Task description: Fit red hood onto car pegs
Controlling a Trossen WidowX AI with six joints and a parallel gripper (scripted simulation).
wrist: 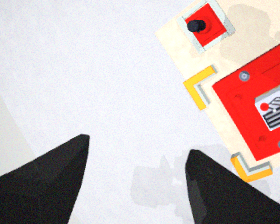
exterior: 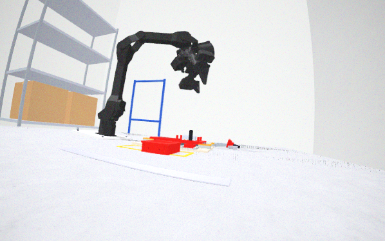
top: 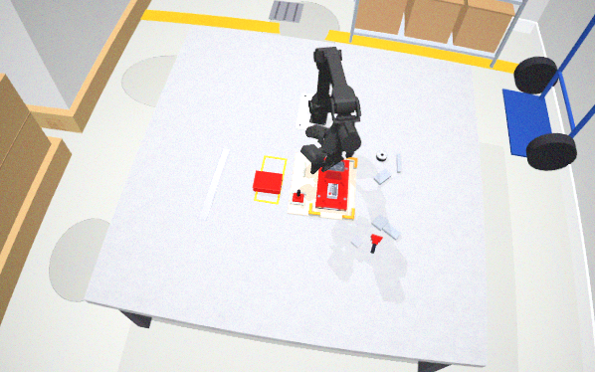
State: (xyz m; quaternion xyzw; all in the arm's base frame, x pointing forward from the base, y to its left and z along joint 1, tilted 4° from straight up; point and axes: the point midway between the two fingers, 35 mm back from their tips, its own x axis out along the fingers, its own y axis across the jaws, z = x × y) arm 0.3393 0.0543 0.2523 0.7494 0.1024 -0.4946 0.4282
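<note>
Right now the red hood is 190 mm below my gripper tip, 170 mm to the right of it and 40 mm behind it. The rest, counted from my gripper tip: long white strip: 350 mm to the right, 210 mm below, 10 mm behind.
</note>
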